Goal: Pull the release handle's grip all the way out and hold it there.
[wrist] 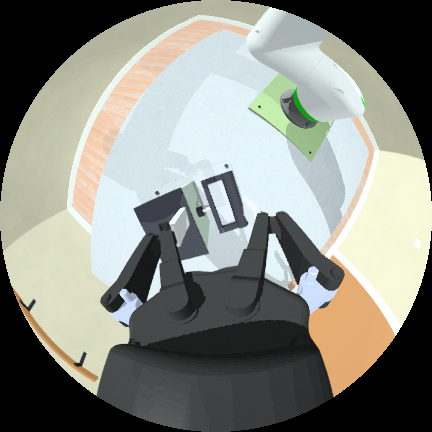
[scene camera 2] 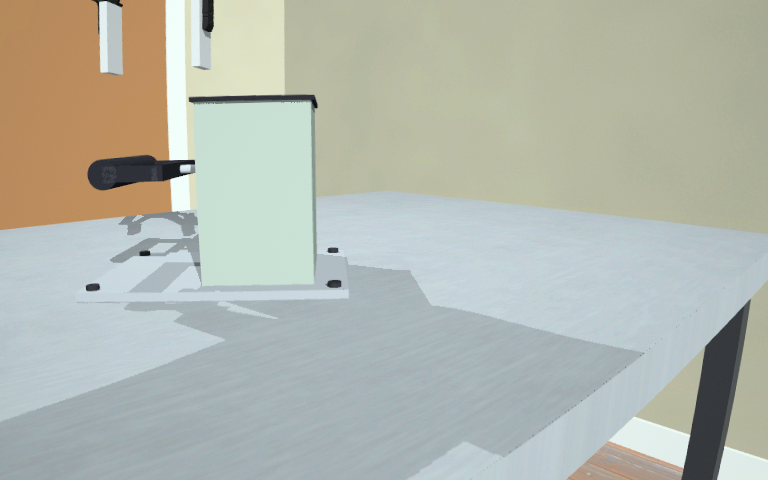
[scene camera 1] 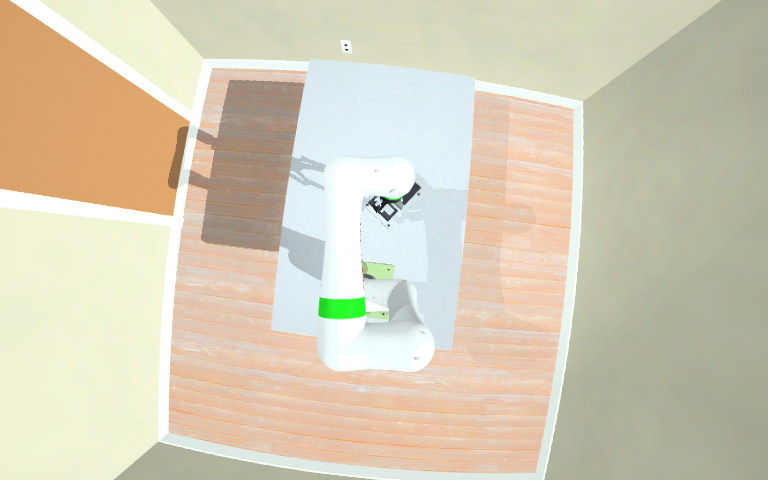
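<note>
The release handle's black loop-shaped grip (scene camera 2: 121, 173) (wrist: 236, 200) stands out from the side of a pale green housing (scene camera 2: 254, 192) (wrist: 195, 200) with a dark lid. A short light rod (scene camera 2: 186, 168) joins them. My gripper (scene camera 2: 156, 70) (wrist: 214, 210) is open and empty, its fingertips higher than the lid. In scene camera 2 one white fingertip is above the grip and the other is near the housing's left edge. In the wrist view the left pad overlaps the dark lid; the right pad is hidden. In scene camera 1 the arm hides much of the gripper.
The housing stands on a pale base plate (scene camera 2: 212, 296) with black bolts, on the grey table (scene camera 1: 390, 113) (scene camera 2: 538, 271). The arm's green mounting plate (scene camera 1: 380, 270) (wrist: 270, 111) lies farther along the table. The white forearm (scene camera 1: 342, 237) reaches over the table.
</note>
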